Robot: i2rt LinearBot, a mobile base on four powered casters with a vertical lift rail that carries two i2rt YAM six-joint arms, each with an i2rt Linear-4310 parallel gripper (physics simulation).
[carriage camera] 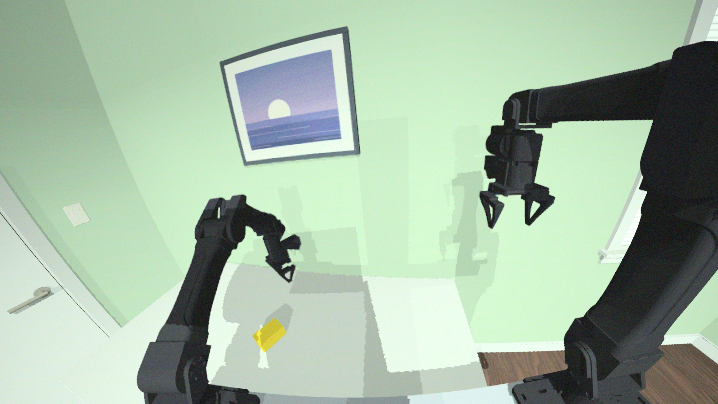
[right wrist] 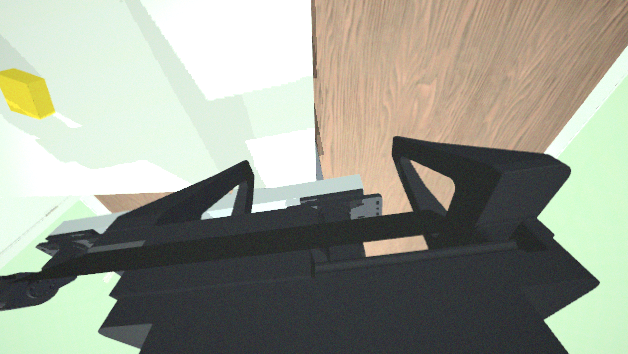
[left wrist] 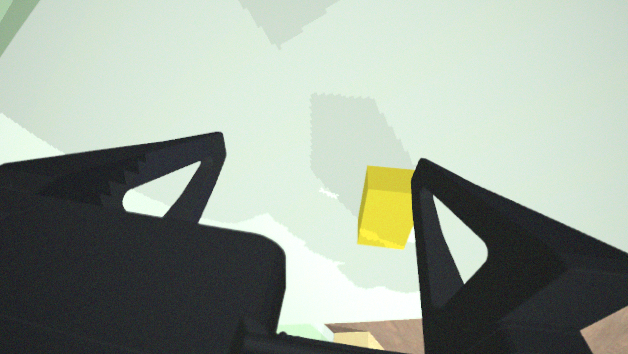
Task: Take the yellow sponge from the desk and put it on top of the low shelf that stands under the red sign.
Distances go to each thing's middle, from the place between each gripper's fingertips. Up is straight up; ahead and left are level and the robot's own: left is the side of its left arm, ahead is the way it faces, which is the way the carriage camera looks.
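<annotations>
My right gripper is 610 mm to the right of the framed sunset picture (carriage camera: pixel 294 100), 430 mm short of it and 360 mm below it. Counted from my right hand, the yellow sponge (left wrist: pixel 385 219) is 740 mm to the left, 50 mm ahead and 440 mm below.
From my left hand, I find the yellow sponge 4 cm to the left, 18 cm behind and 13 cm below. From my left hand, too, the framed sunset picture is 9 cm to the right, 21 cm ahead and 66 cm above. By its middle, the yellow sponge is nearer to my left hand than to my right gripper.
</annotations>
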